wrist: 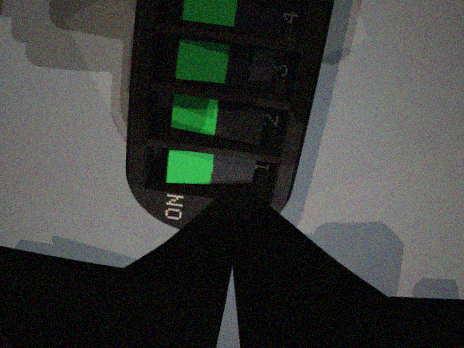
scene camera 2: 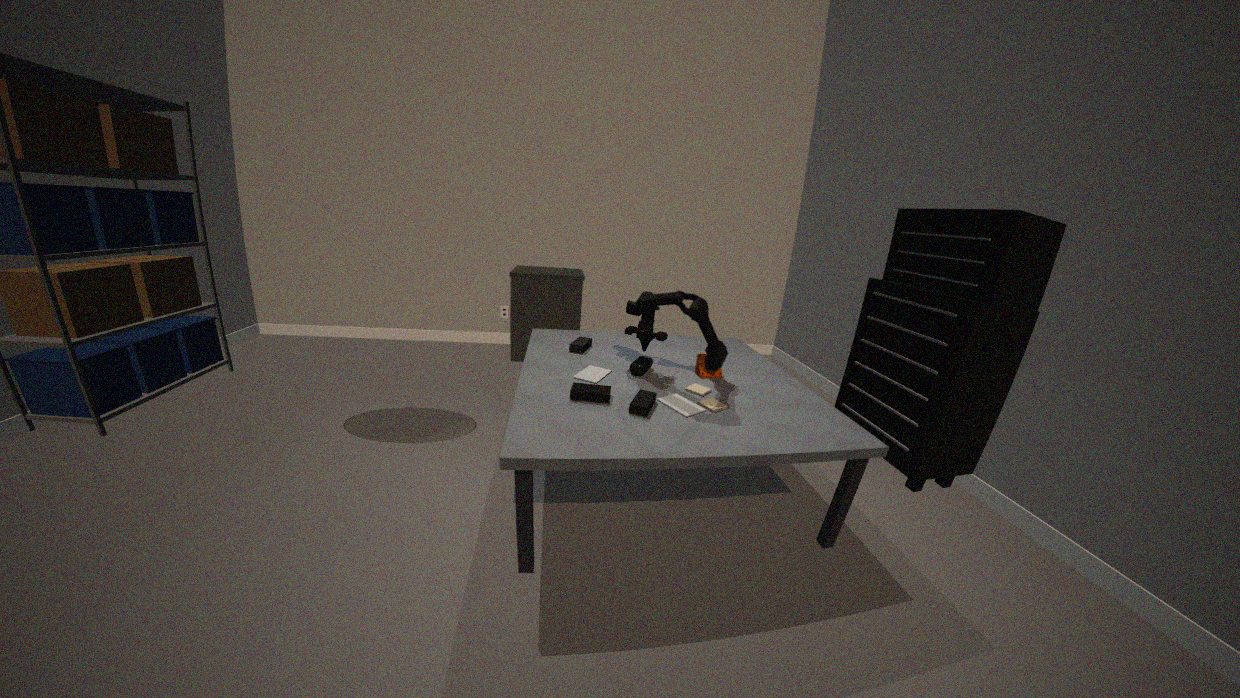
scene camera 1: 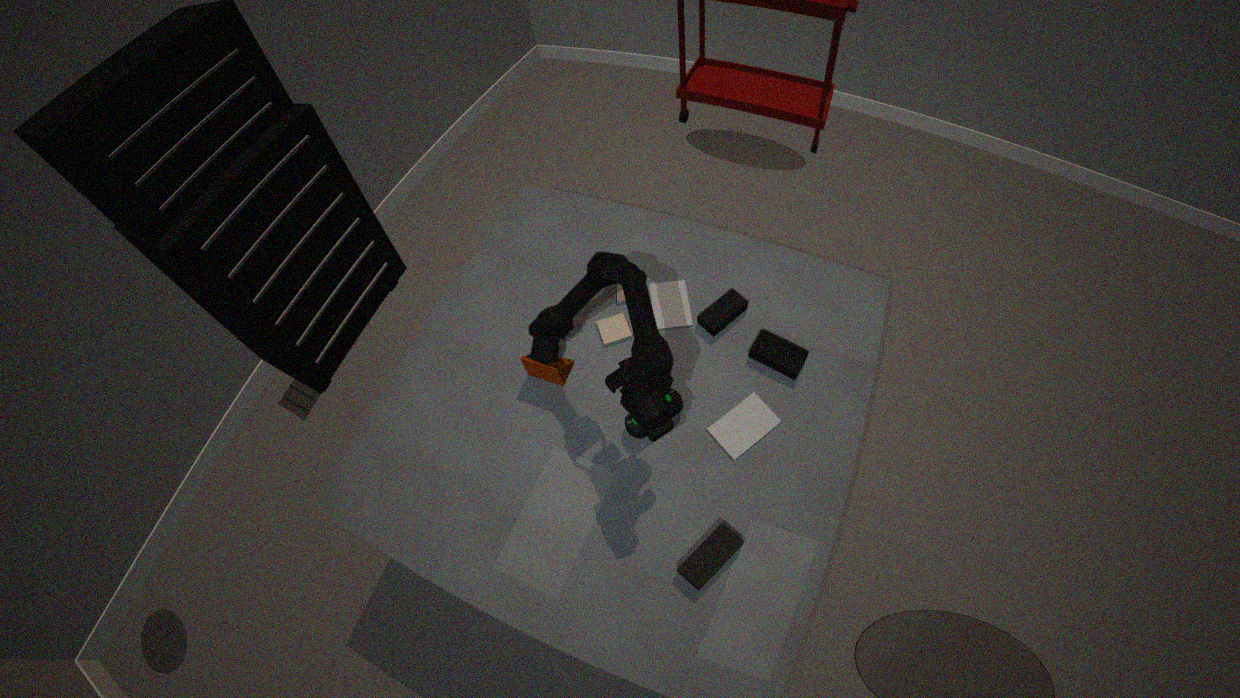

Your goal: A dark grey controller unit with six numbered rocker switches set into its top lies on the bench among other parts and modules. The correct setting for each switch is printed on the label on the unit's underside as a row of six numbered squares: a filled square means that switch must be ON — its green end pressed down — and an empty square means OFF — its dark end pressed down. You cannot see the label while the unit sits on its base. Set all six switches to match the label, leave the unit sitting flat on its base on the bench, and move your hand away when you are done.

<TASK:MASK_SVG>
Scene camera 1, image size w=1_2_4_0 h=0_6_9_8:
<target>white sheet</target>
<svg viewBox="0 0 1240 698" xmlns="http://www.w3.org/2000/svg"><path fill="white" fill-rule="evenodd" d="M755 392L706 428L714 437L714 440L722 446L734 461L781 422L780 418Z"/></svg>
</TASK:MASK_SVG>
